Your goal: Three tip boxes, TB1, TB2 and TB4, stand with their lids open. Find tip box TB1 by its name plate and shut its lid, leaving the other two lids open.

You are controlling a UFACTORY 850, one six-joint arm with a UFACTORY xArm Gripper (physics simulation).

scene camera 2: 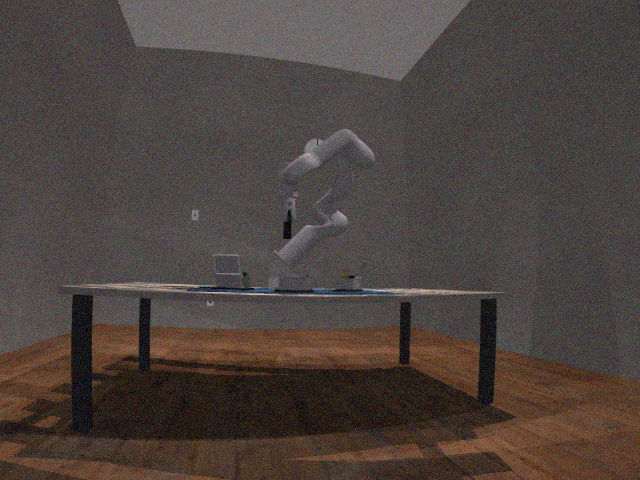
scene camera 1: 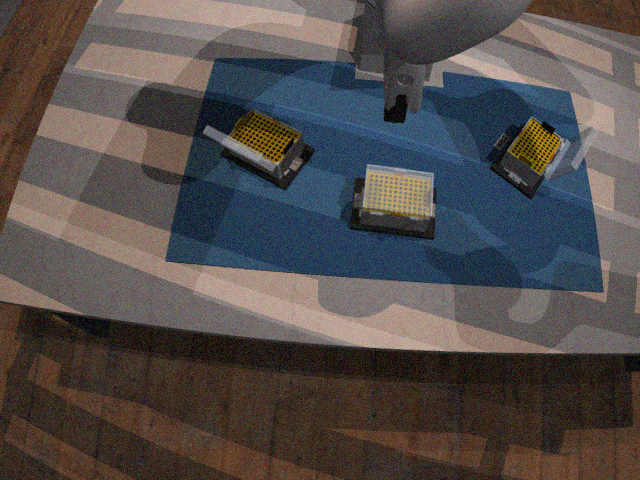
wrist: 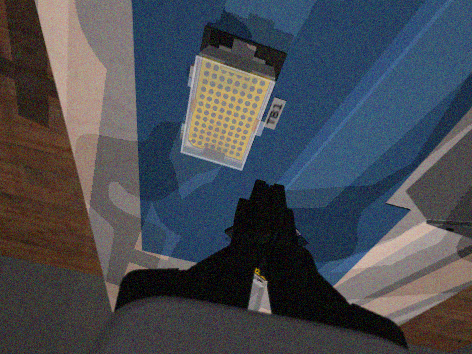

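Observation:
Tip box TB1 (scene camera 1: 397,198) (scene camera 2: 293,283) (wrist: 227,110) is the middle box; its plate (wrist: 275,113) reads TB1 in the wrist view. Its clear lid lies down over the yellow rack and looks shut. The left box (scene camera 1: 266,136) (scene camera 2: 232,280) has its lid (scene camera 1: 240,148) (scene camera 2: 226,264) standing open. The right box (scene camera 1: 535,147) (scene camera 2: 348,283) has its lid (scene camera 1: 572,152) (scene camera 2: 366,268) open, tilted outward. Their name plates are not readable. My gripper (scene camera 1: 395,117) (scene camera 2: 286,235) (wrist: 262,199) is shut and empty, high above the mat, behind and apart from TB1.
The three boxes stand on a blue mat (scene camera 1: 289,235) (wrist: 325,150) on the table (scene camera 1: 248,304). The arm's base (scene camera 2: 279,273) stands behind the boxes. Part of another box (wrist: 258,287) shows between the finger linkages in the wrist view.

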